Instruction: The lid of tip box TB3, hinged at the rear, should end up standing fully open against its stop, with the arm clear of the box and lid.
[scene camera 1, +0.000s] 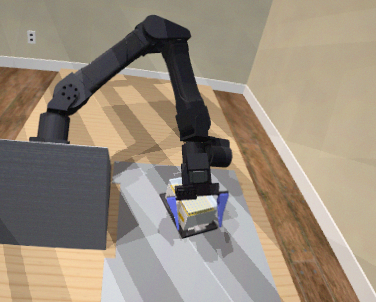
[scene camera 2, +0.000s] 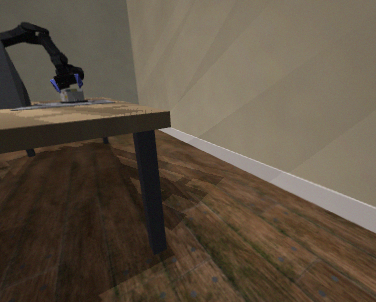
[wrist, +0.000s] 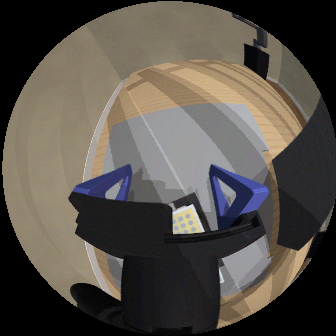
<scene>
My gripper is open and touches a clear lid. I also see a grey mat.
</scene>
